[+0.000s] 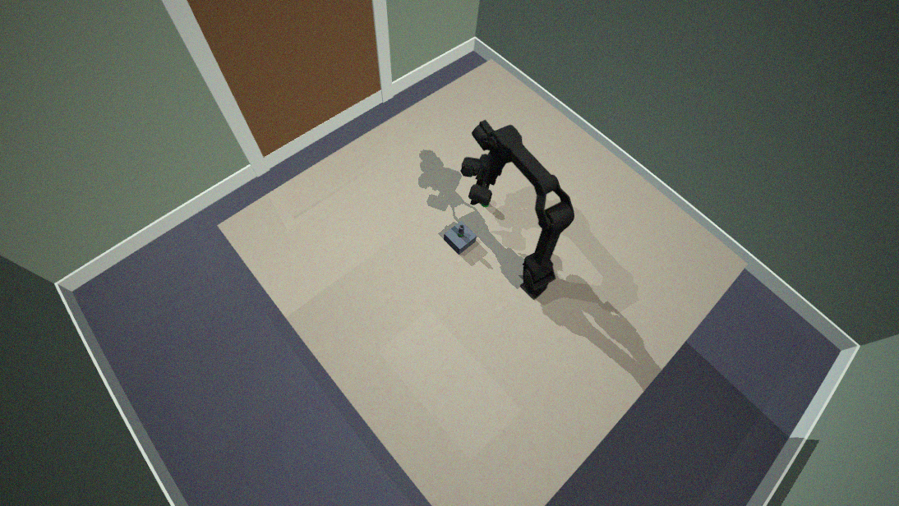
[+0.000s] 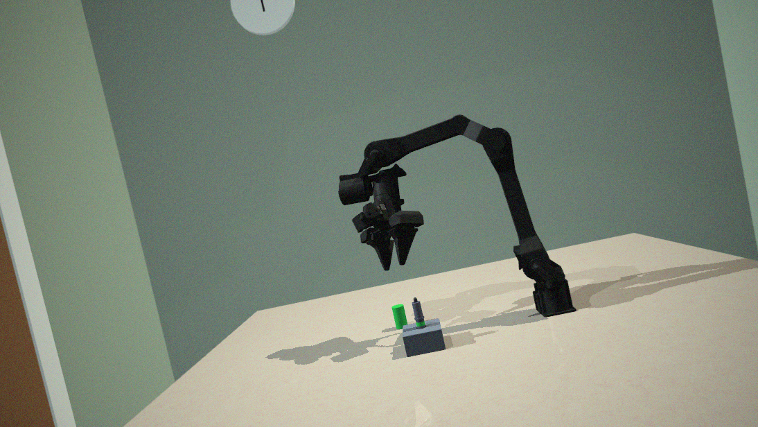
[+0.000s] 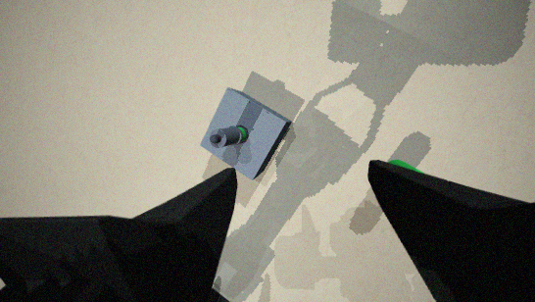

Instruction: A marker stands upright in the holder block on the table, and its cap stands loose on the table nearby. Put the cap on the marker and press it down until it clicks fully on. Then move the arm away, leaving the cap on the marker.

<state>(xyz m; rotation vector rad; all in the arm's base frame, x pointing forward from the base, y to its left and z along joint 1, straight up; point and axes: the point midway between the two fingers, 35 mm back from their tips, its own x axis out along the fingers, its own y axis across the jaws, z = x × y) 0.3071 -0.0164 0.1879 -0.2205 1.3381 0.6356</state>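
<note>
My gripper tip is now 20 mm short of the green cap, 90 mm to the left of it and 130 mm above it. Also, from my gripper tip: holder block (30 mm behind, 70 mm to the left, 140 mm below).
</note>
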